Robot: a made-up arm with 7 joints. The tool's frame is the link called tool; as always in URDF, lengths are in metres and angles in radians. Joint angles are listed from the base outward.
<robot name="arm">
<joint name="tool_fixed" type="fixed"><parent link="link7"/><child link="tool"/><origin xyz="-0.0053 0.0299 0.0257" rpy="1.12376 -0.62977 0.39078"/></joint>
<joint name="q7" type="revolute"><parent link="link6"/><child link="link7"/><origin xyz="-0.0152 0.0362 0.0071" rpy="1.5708 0 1.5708"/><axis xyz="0 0 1"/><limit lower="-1.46" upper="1.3"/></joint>
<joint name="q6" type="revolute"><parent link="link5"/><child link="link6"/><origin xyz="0.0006 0.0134 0.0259" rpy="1.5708 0 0"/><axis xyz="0 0 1"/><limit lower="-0.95" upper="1.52"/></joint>
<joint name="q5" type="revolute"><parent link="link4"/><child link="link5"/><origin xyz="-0.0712 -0.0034 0.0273" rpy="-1.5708 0 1.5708"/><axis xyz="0 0 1"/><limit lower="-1.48" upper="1.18"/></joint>
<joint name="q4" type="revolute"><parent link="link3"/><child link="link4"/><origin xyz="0.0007 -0.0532 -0.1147" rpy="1.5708 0 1.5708"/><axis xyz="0 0 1"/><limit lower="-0.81" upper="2.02"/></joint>
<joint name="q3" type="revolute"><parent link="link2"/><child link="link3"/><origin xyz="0.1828 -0.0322 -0.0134" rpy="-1.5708 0 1.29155"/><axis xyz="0 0 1"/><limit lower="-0.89" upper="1.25"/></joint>
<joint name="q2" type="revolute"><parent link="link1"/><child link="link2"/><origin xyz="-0.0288 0.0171 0.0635" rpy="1.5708 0 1.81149"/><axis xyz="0 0 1"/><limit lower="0.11" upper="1.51"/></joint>
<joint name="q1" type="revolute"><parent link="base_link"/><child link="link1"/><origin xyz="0.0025 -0.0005 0.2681" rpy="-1.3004 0.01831 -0.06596"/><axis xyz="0 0 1"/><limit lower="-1.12" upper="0.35"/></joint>
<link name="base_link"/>
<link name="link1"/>
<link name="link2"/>
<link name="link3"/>
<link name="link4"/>
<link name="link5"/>
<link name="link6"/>
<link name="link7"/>
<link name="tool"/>
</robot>
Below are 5 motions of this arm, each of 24 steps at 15 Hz.
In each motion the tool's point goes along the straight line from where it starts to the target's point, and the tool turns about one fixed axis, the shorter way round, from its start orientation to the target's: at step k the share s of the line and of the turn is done. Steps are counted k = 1, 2, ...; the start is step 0. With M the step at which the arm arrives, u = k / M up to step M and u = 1 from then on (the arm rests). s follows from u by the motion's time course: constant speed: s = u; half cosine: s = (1 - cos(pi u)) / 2; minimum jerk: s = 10 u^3 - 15 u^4 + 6 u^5.
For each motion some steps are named. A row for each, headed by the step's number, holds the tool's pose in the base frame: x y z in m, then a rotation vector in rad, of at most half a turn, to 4 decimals.
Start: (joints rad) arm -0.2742 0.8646 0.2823 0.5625 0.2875 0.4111 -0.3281
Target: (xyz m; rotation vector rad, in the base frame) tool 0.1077 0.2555 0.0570 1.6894 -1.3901 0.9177
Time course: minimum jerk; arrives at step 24
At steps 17, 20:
17: 0.1137 0.2802 0.0645 1.8436 -1.1334 0.8237
20: 0.1091 0.2612 0.0587 1.7277 -1.3311 0.8966

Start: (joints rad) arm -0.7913 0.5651 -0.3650 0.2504 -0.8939 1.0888 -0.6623
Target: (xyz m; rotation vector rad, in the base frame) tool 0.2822 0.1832 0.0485 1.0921 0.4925 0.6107
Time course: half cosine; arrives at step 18
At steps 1, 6, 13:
1: 0.3207 0.1849 0.0408 0.7460 0.0340 -0.7442
6: 0.3113 0.1845 0.0427 0.8592 0.1521 -0.4236
13: 0.2891 0.1835 0.0471 1.0533 0.4151 0.3591

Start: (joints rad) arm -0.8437 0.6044 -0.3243 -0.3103 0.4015 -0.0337 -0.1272
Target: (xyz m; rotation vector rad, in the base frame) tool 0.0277 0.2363 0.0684 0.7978 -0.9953 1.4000
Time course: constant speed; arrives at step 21
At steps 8, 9, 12, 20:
8: 0.1782 0.1882 0.1379 1.3224 -1.5192 0.9854
9: 0.1666 0.1919 0.1326 1.2837 -1.4813 1.0237
12: 0.1319 0.2030 0.1165 1.1656 -1.3649 1.1322
20: 0.0393 0.2326 0.0737 0.8395 -1.0377 1.3744

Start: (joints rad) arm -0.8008 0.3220 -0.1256 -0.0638 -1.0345 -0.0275 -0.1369
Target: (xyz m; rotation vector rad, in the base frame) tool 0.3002 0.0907 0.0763 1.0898 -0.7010 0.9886
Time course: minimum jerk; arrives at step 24
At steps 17, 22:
17: 0.3025 0.0998 0.0806 0.9584 -0.7225 0.9080
22: 0.3003 0.0910 0.0764 1.0854 -0.7018 0.9859

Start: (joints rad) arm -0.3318 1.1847 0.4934 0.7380 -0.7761 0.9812 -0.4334
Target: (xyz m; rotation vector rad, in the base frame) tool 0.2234 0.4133 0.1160 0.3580 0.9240 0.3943
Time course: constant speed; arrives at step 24
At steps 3, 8, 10, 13, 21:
3: 0.1247 0.4734 0.1866 0.9664 0.7025 0.5176
8: 0.1482 0.4591 0.1698 0.8231 0.7614 0.4906
10: 0.1576 0.4534 0.1631 0.7655 0.7838 0.4794
13: 0.1717 0.4448 0.1530 0.6788 0.8164 0.4621
21: 0.2093 0.4219 0.1261 0.4459 0.8965 0.4135

